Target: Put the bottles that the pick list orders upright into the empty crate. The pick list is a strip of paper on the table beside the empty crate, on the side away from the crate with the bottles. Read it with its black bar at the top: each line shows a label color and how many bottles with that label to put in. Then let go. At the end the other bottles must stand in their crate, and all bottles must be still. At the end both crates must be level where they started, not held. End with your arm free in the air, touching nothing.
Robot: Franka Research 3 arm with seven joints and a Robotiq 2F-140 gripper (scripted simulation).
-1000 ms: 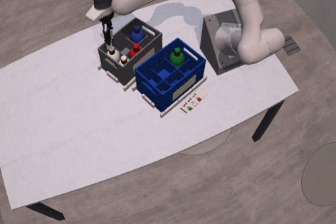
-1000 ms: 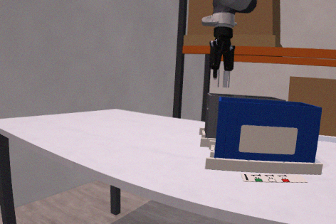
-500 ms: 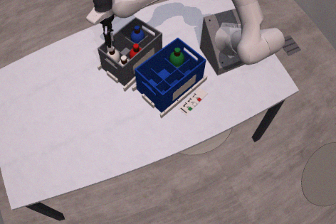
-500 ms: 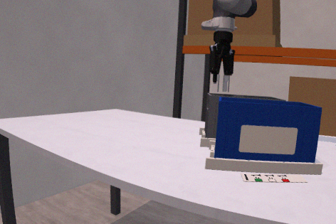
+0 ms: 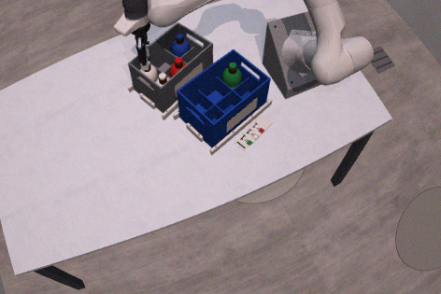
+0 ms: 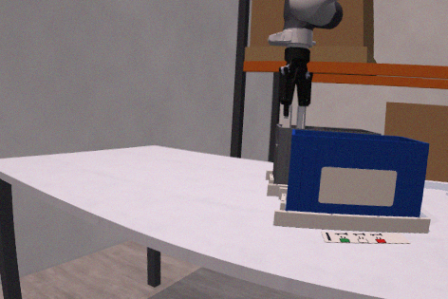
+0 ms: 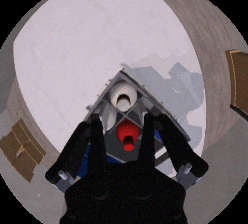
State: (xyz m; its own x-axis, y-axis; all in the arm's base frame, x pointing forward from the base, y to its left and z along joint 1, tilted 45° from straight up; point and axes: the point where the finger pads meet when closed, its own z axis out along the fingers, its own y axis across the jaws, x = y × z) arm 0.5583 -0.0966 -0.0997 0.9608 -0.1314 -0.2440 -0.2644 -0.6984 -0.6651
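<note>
Right now my hand is 110 mm above the grey crate, 100 mm past it and 10 mm to the left of it. Round my hand: blue bottle 160 mm behind, 110 mm below, 90 mm to the right; then blue crate 230 mm behind, 200 mm to the left, 110 mm below; then red bottle 120 mm behind, 110 mm below, 30 mm to the left.
</note>
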